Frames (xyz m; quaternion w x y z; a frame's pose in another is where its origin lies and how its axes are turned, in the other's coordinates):
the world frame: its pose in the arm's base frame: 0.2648 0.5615 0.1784 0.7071 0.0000 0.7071 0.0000
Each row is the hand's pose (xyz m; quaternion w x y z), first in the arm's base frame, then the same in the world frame.
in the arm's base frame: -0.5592 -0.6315 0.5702 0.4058 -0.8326 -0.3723 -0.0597
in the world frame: -0.3918 -1.1930 -0.8240 0.0237 -0.5465 -0.5502 -0.6309
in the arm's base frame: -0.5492 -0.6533 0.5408 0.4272 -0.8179 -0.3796 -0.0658
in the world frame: -0.3624 -1.2148 -0.8140 0.0337 -0.5318 -0.5705 -0.6249
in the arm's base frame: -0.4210 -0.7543 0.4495 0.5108 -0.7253 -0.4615 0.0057
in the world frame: -0.2711 -1.3158 -0.6858 0.0349 -0.5169 -0.6875 -0.5088
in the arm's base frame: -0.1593 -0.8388 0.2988 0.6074 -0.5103 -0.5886 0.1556
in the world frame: -0.1204 -1.4003 -0.4241 0.0133 -0.4709 -0.8457 -0.2508
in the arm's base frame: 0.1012 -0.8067 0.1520 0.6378 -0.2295 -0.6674 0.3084
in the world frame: 0.0264 -1.3682 -0.1636 0.0209 0.3804 0.9229 -0.0558
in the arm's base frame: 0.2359 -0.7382 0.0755 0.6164 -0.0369 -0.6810 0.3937
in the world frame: 0.1029 -1.2997 -0.0289 0.0457 0.3045 0.9174 -0.2523
